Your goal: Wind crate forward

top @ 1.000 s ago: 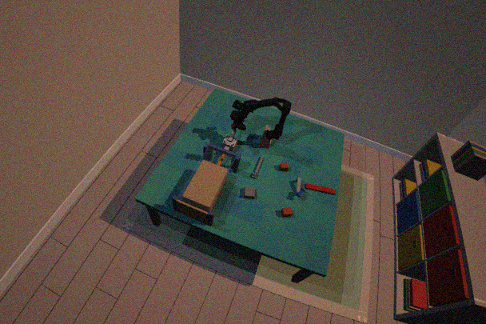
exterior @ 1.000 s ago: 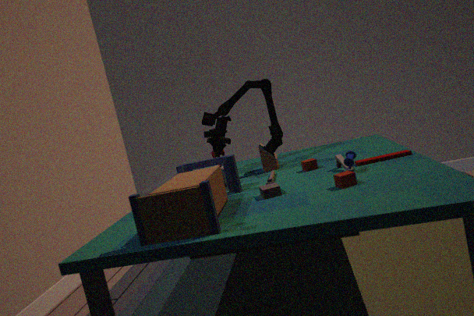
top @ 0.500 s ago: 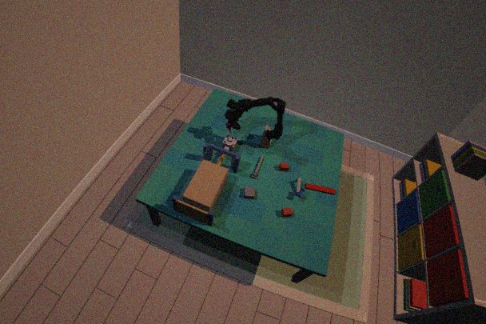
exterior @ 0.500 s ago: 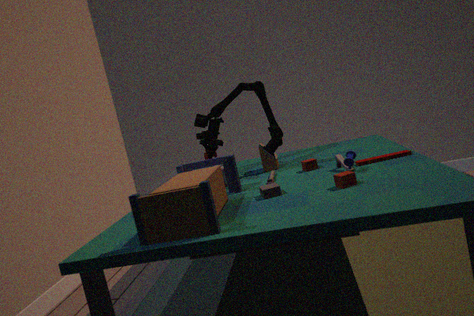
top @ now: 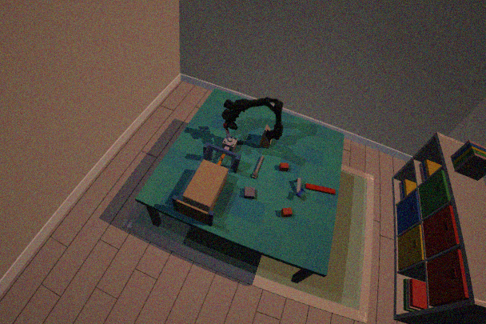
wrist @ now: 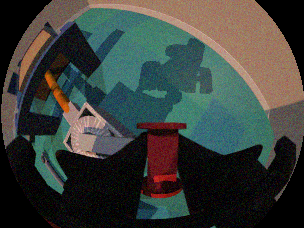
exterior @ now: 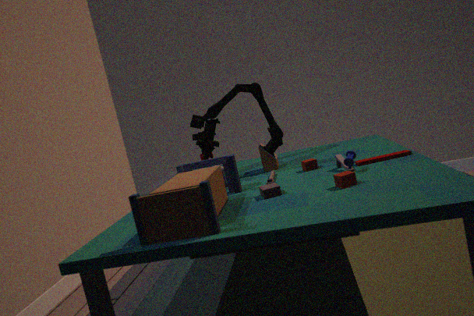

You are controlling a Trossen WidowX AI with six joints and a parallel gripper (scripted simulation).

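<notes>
My gripper tip is 2 cm short of the red-knobbed handle, 4 cm to the right of it and 3 cm above it. The rest, counted from my gripper tip: red knob 1 cm behind, 1 cm to the left; then winch 6 cm ahead, 6 cm to the left, 10 cm below; then steel frame 23 cm ahead, 6 cm to the left, 3 cm below.
</notes>
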